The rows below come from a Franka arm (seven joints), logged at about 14 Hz.
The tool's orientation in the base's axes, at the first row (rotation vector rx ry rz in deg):
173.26 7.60 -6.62
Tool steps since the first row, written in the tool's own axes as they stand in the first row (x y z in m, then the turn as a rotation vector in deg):
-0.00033 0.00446 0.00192 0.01 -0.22 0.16
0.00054 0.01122 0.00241 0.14 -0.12 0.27
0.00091 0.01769 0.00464 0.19 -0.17 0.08
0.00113 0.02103 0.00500 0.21 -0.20 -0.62
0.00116 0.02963 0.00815 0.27 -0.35 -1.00
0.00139 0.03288 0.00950 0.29 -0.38 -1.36
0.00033 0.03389 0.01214 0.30 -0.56 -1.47
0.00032 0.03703 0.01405 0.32 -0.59 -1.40
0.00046 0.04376 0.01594 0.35 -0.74 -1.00
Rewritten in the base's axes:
-0.00006 -0.00466 -0.00139 -0.02 0.20 -0.18
0.00139 -0.01134 -0.00121 0.11 0.10 -0.29
0.00219 -0.01797 -0.00275 0.17 0.17 -0.11
0.00269 -0.02130 -0.00276 0.23 0.29 0.58
0.00328 -0.03017 -0.00495 0.31 0.48 0.93
0.00371 -0.03353 -0.00595 0.35 0.56 1.28
0.00256 -0.03492 -0.00837 0.35 0.75 1.37
0.00271 -0.03825 -0.00992 0.36 0.77 1.30
0.00333 -0.04512 -0.01107 0.35 0.88 0.88

